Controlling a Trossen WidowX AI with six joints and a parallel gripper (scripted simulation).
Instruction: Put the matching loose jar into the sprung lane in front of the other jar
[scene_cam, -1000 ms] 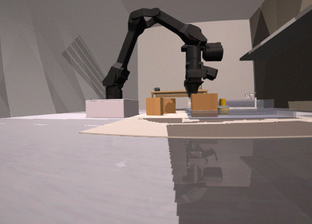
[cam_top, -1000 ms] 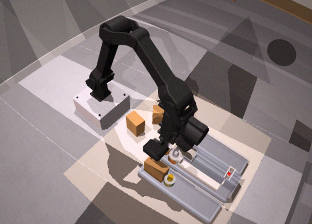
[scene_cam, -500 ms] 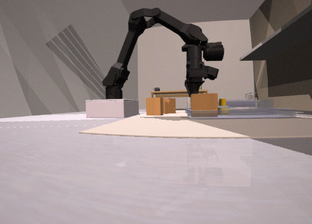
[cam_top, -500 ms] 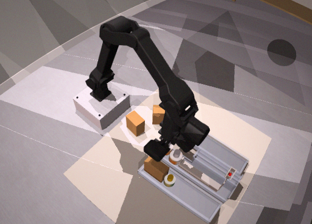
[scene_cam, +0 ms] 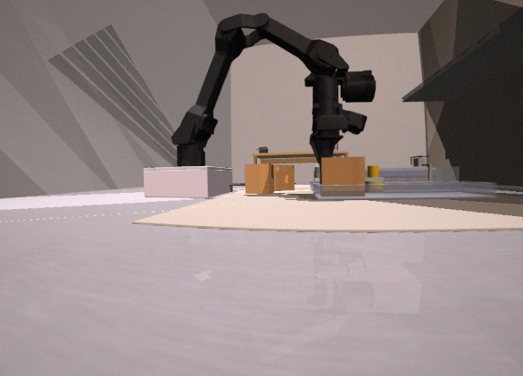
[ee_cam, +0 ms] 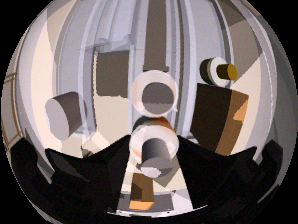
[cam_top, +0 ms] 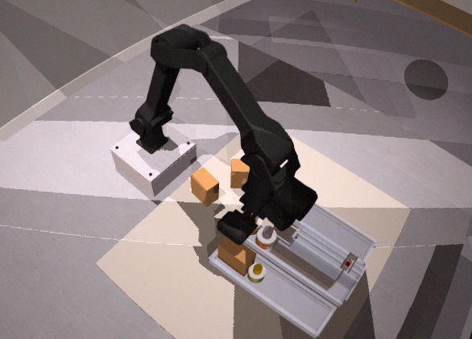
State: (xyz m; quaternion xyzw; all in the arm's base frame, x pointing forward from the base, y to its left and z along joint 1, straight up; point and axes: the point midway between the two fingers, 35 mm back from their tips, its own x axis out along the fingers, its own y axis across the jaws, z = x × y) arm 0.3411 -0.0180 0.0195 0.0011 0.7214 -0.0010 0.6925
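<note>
Right now my gripper tip is 2 cm short of the brown box, 8 cm to the left of it and 1 cm above it. Also, from my gripper tip: grey cylinder (1 cm ahead, 13 cm to the left, 2 cm below); then red marker (23 cm ahead, 4 cm to the left, 2 cm above); then white pusher bar (15 cm ahead, 3 cm to the left).
</note>
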